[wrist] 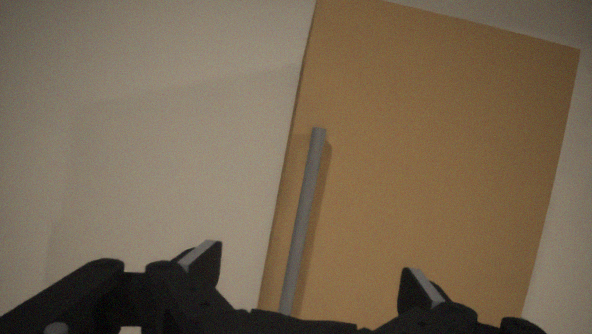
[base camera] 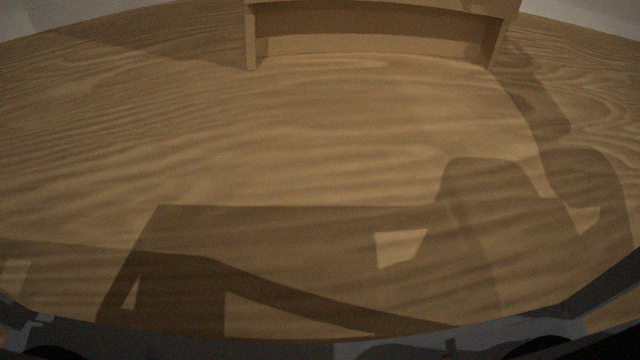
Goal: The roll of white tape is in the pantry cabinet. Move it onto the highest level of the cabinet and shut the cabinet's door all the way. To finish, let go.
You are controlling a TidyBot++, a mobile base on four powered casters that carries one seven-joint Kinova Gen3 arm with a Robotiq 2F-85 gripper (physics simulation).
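Places are measured from the arm's base along level axes (x left, y ahead, z down), in centimetres.
Pixels of known places: gripper, fingertip midpoint: point(wrist: 308, 274).
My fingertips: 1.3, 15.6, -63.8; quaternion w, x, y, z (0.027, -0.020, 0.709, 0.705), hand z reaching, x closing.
Note:
Behind a point stands the place of what it marks, as x, y, z.
The pantry cabinet's door point(wrist: 430, 165) {-19.1, 67.3, -70.8} is a tan panel that looks closed and tilted in the wrist view. A long grey bar handle point(wrist: 304, 215) {3.3, 59.3, -57.7} runs along its left side. The cabinet's lower part point(base camera: 370, 45) {-15.3, 73.9, 37.8} shows at the top of the base camera view, standing on the floor. My gripper point(wrist: 308, 274) {1.3, 15.6, -63.8} is open, its two fingers apart at the bottom of the wrist view, with the handle's lower part between them in the picture and nothing held. The roll of white tape does not show in either view; the cabinet's inside is hidden behind the door.
A pale wall point(wrist: 150, 165) {64.5, 116.0, -52.9} stands beside and behind the cabinet. The wooden floor point(base camera: 280, 140) {1.9, 46.2, 39.6} lies before the base, with shadows of the robot across it. Dark parts of the base edge point(base camera: 280, 347) show along the bottom of the base camera view.

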